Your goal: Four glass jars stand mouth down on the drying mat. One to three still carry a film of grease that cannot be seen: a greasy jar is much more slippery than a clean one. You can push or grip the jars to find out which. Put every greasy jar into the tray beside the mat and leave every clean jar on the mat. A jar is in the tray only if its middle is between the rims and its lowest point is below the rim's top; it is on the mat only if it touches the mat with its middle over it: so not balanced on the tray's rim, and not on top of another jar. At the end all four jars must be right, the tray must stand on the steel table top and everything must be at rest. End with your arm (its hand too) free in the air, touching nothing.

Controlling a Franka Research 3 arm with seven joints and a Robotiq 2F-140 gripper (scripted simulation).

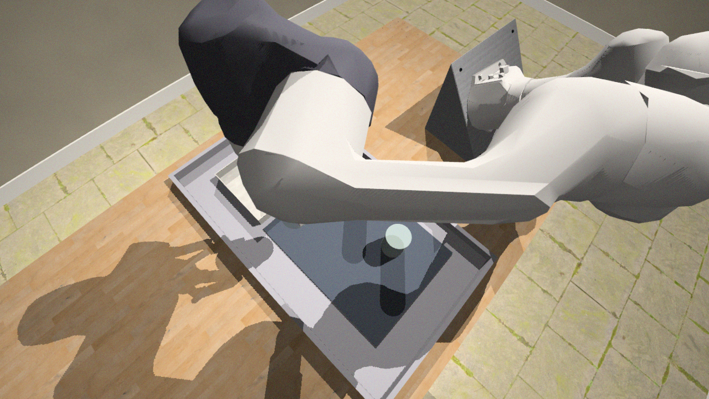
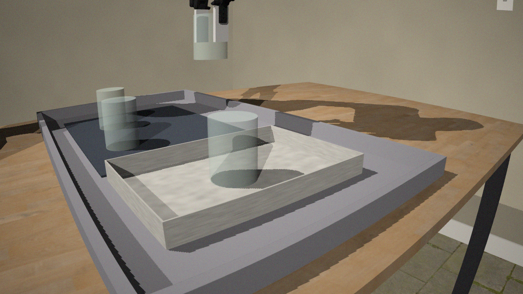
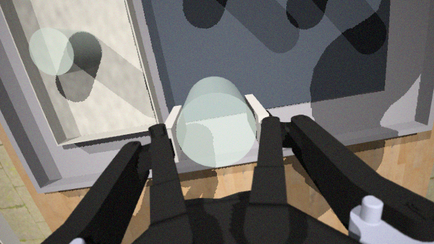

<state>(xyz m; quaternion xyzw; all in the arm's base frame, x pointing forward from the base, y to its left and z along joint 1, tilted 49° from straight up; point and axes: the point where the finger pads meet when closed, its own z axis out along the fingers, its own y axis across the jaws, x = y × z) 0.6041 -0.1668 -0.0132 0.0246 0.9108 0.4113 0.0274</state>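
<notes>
My gripper is now 200 mm to the left of the tray, 200 mm above it and 90 mm past it. The rest, counted from my hand: dark drying mat 210 mm below, 120 mm to the left, 90 mm behind; steel table top 210 mm below, 80 mm behind, 10 mm to the left.
</notes>
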